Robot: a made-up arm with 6 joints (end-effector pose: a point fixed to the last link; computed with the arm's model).
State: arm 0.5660 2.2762 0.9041 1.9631 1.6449 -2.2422
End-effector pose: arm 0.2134 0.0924 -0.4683 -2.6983 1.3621 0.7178
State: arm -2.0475 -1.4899 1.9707 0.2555 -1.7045 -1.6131
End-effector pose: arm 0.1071 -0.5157 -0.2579 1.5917 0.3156 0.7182
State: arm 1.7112 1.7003 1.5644 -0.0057 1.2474 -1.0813
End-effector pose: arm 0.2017 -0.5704 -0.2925 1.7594 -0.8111 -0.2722
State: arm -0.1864 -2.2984 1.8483 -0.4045 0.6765 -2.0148
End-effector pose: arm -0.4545 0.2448 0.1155 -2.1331 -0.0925 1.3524
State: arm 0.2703 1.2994 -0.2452 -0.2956 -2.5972 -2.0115
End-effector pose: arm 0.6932 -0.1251 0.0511 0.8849 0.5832 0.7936
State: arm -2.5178 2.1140 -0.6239 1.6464 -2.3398 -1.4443
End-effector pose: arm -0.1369 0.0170 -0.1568 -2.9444 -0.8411 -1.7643
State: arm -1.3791 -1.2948 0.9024 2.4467 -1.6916 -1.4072
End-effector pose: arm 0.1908 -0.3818 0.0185 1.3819 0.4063 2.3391
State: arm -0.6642 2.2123 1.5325 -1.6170 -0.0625 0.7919
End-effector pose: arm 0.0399 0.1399 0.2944 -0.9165 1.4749 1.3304
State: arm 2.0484 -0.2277 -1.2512 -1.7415 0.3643 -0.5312
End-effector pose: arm 0.2735 -0.0372 -0.0128 1.9413 -0.8631 -2.6097
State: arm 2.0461 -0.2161 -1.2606 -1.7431 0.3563 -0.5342
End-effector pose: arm 0.2725 -0.0365 -0.0112 1.9337 -0.8587 -2.5933
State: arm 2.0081 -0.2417 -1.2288 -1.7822 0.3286 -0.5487
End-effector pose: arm 0.2805 -0.0577 -0.0120 2.0285 -0.8780 -2.6537
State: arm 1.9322 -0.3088 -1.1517 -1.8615 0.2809 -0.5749
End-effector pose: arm 0.2994 -0.1017 -0.0063 2.2546 -0.9023 -2.8154
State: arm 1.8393 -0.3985 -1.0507 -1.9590 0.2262 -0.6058
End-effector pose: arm 0.3246 -0.1522 0.0180 2.5557 -0.8855 -3.0337
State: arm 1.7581 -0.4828 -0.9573 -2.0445 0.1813 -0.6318
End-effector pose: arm 0.3469 -0.1896 0.0561 2.8071 -0.8236 3.0756
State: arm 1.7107 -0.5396 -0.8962 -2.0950 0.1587 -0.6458
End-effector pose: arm 0.3593 -0.2077 0.0864 2.9446 -0.7653 2.9854
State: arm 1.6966 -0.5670 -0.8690 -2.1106 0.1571 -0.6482
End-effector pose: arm 0.3628 -0.2135 0.0982 2.9936 -0.7391 2.9499
